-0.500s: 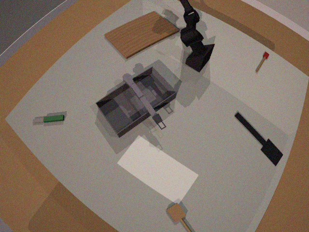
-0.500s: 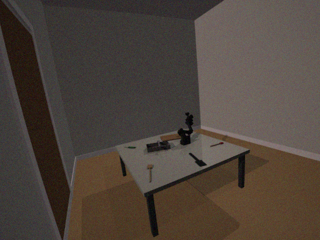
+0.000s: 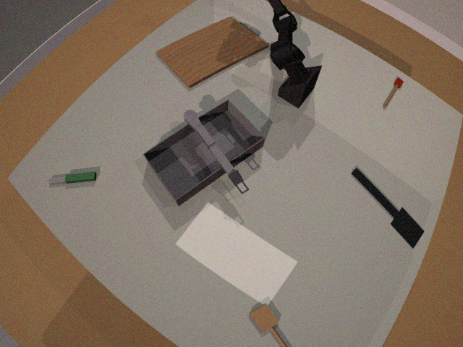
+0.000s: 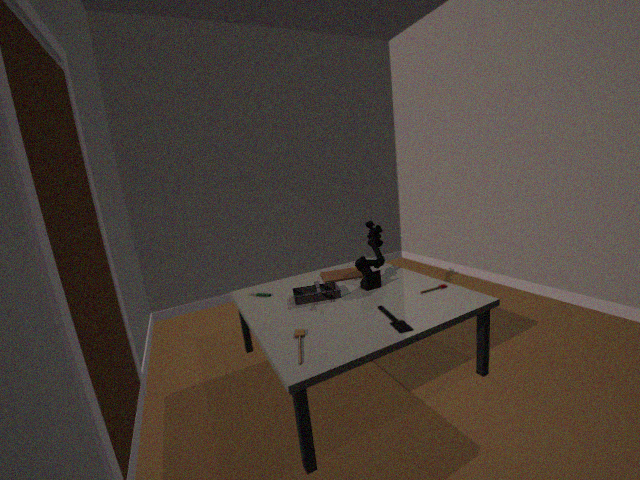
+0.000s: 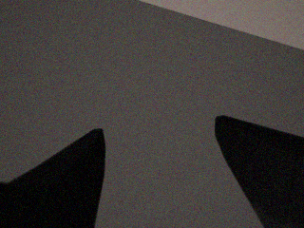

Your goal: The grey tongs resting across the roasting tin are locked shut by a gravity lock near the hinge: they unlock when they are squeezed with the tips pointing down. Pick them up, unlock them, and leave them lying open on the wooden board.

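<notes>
The yellow tab lies 880 mm ahead of my gripper tip, 440 mm to the left of it and 260 mm below it. Round my gripper tip: wooden board: 460 mm ahead, 140 mm to the left, 310 mm below; then roasting tin: 860 mm ahead, 360 mm to the left, 290 mm below; then red-headed tool: 230 mm ahead, 840 mm to the left, 310 mm below.
</notes>
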